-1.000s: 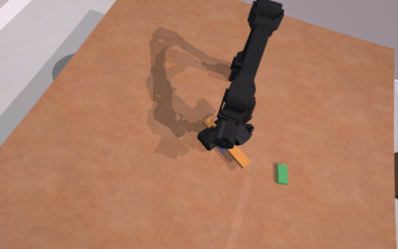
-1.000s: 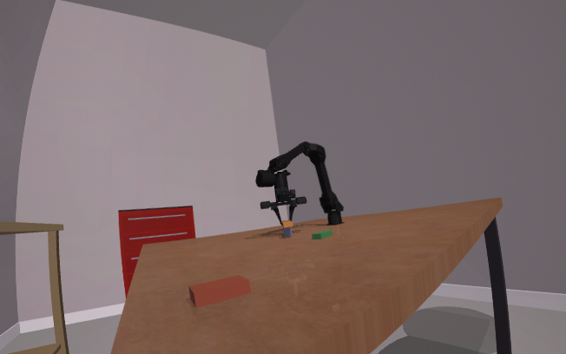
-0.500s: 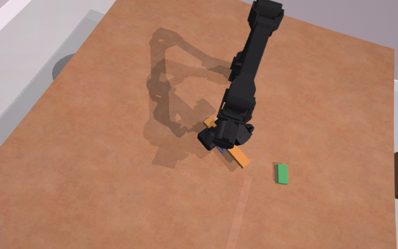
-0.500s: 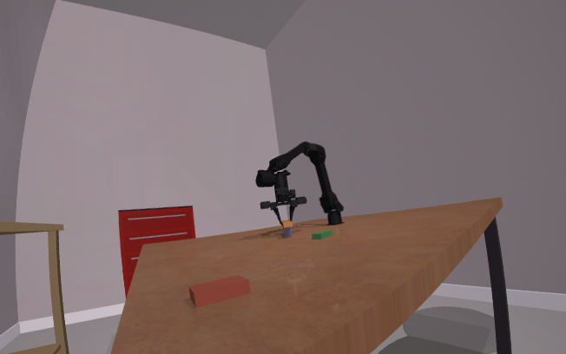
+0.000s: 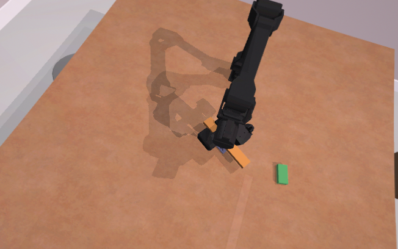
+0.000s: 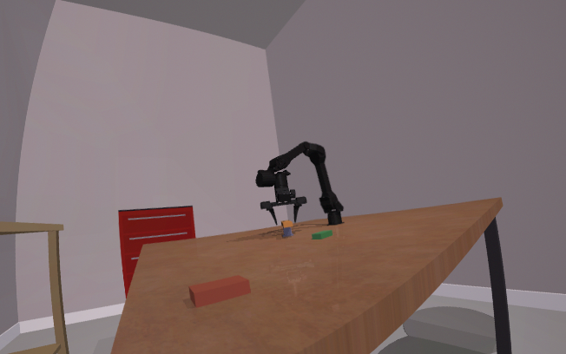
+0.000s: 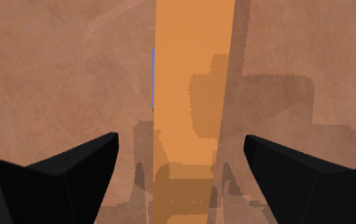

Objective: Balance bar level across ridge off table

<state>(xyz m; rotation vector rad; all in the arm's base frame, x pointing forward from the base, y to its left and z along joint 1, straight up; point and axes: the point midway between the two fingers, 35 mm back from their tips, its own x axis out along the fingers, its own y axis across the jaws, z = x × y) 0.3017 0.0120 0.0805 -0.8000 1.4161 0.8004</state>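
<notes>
Now: the orange bar 20 mm to the left of my gripper tip and 10 mm ahead of it. From my gripper tip the other things lie so: green block: 250 mm to the left, 40 mm below, 40 mm ahead; then white ridge: 20 mm to the left, 10 mm below, 10 mm ahead; then red block: 490 mm to the left, 440 mm ahead, 40 mm below.
</notes>
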